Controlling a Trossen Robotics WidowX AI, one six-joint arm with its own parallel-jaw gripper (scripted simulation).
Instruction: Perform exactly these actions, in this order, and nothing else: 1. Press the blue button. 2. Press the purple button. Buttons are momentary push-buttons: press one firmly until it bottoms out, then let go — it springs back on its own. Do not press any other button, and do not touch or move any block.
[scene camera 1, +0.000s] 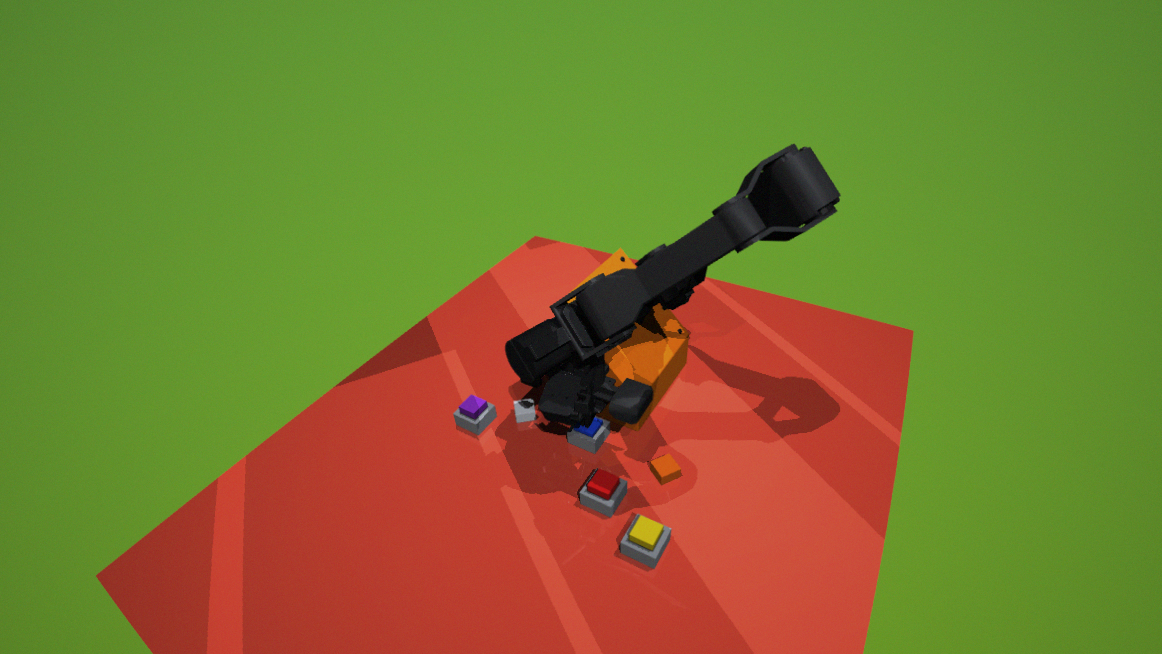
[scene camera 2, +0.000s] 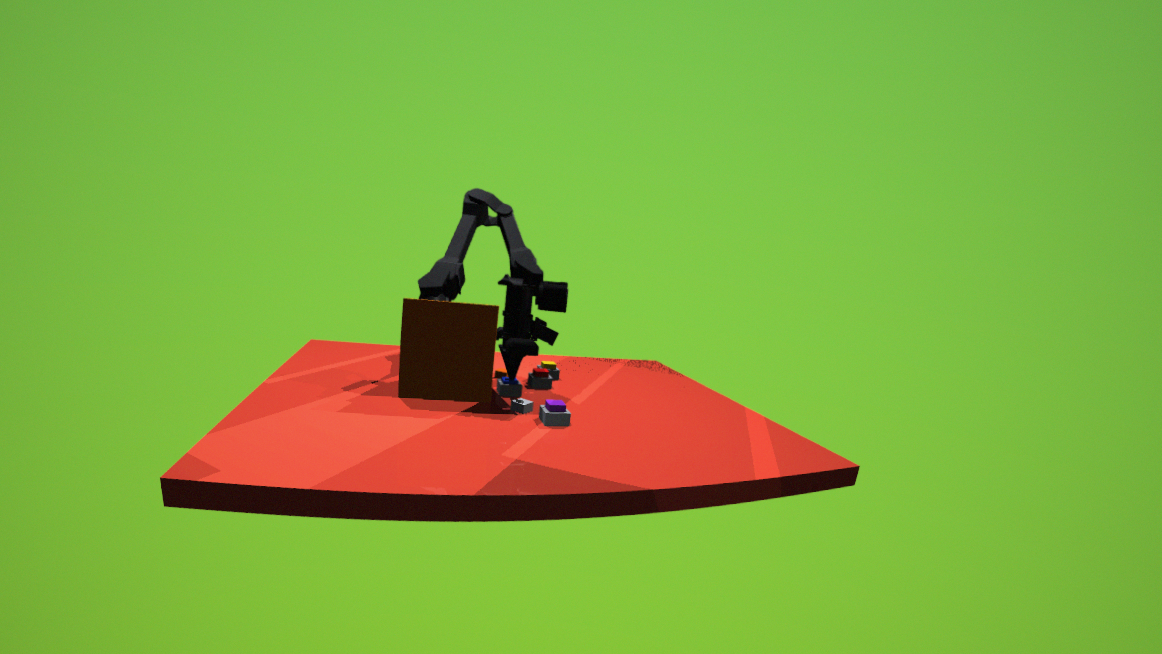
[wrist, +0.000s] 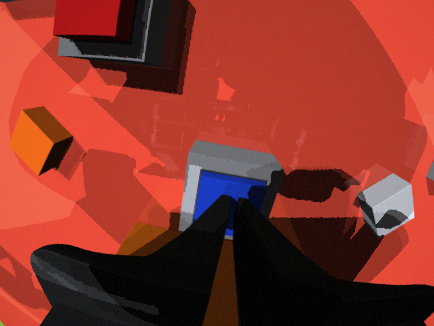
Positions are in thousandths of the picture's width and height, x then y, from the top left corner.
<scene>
My gripper shows in scene camera 1 (505, 651), in scene camera 2 (440, 580) and in the wrist view (536, 627).
</scene>
